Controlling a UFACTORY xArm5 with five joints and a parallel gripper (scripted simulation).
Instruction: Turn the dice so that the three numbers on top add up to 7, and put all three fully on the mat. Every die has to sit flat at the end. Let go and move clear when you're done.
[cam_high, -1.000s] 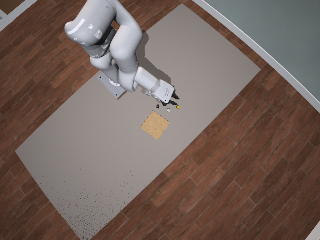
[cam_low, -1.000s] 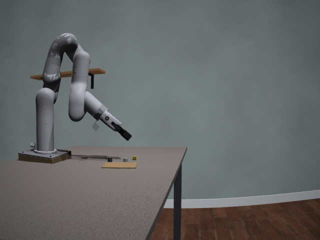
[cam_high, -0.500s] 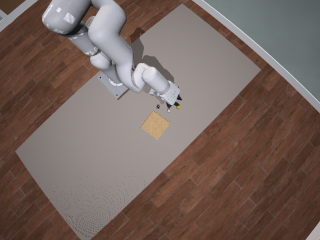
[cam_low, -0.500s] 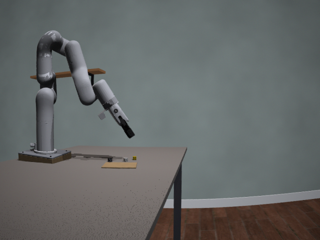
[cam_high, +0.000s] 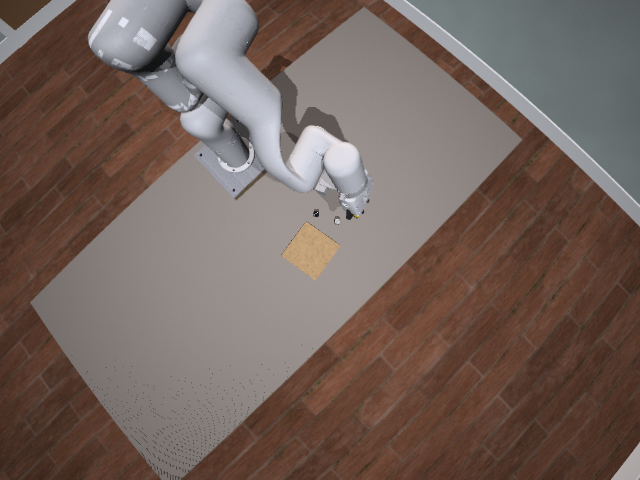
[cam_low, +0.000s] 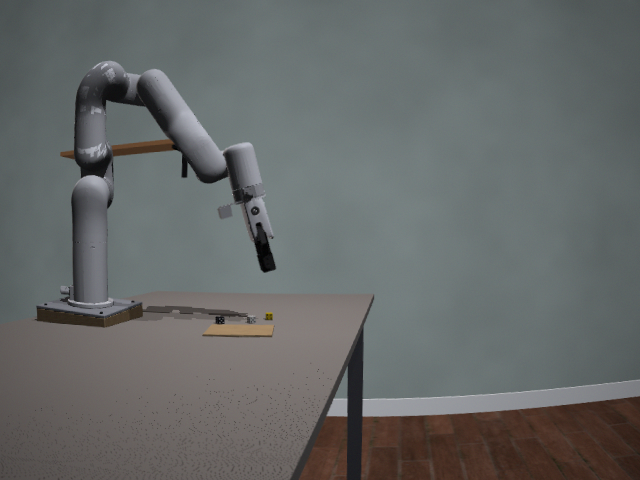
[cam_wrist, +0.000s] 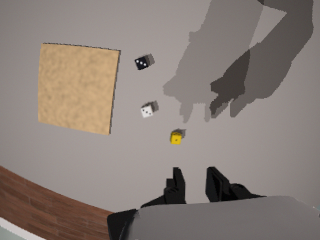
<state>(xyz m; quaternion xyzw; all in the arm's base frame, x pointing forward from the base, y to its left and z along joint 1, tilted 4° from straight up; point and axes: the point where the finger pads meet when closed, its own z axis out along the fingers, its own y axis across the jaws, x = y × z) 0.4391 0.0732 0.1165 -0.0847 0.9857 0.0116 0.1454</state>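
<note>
My gripper is now 130 mm above the yellow die. Round my hand: white die 130 mm below, 60 mm to the right, 40 mm behind; then black die 130 mm below, 110 mm behind, 70 mm to the right; then tan mat 180 mm to the right, 140 mm below, 50 mm behind.
</note>
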